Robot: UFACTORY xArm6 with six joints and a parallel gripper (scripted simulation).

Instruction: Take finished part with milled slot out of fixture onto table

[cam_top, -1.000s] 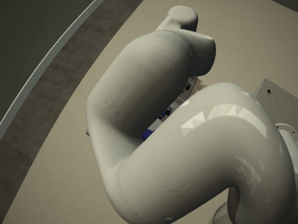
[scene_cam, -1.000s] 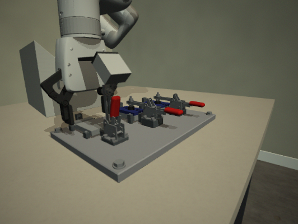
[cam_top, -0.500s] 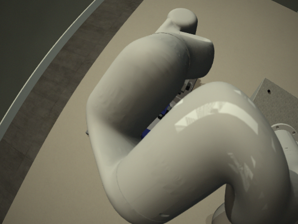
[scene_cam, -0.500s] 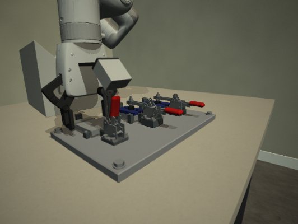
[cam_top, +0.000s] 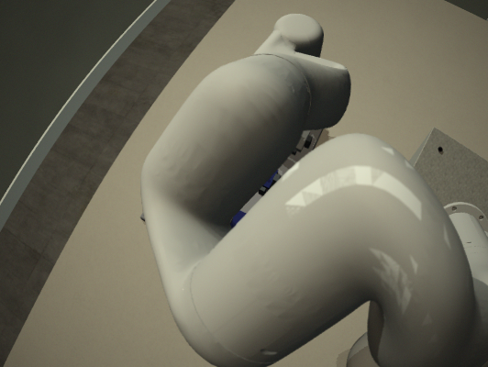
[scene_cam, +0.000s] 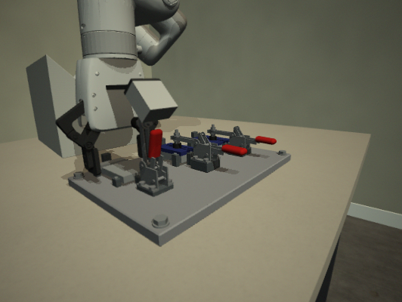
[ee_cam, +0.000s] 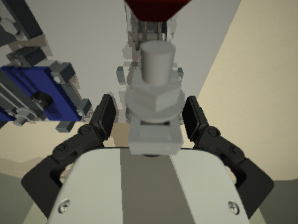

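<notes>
My gripper is now 2 cm above the grey finished part and 1 cm past it. The rest, counted from my hand: blue blank 22 cm to the left, 2 cm ahead, 1 cm below; grey fixture plate 11 cm to the left, 6 cm ahead, 3 cm below.
</notes>
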